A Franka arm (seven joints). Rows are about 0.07 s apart.
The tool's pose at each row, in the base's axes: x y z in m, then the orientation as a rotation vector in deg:
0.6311, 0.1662, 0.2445, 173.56, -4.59, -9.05
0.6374, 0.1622, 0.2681, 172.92, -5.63, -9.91
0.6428, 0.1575, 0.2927, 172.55, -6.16, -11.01
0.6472, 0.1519, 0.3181, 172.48, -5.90, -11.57
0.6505, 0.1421, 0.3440, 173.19, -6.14, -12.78
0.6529, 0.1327, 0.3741, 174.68, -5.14, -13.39
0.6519, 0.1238, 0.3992, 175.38, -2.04, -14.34
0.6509, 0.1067, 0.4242, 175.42, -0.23, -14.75
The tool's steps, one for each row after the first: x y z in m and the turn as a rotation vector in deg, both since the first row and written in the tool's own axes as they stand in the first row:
0.0041, 0.0063, -0.0236, -0.54, -0.61, 0.69
0.0073, 0.0134, -0.0480, -0.83, -1.36, 1.03
0.0094, 0.0215, -0.0730, -0.89, -1.72, 0.84
0.0106, 0.0339, -0.0979, -0.11, -2.51, 0.90
0.0105, 0.0464, -0.1270, 1.34, -2.84, 0.12
0.0075, 0.0581, -0.1508, 1.93, -3.34, -1.98
0.0050, 0.0778, -0.1736, 1.92, -3.54, -3.17

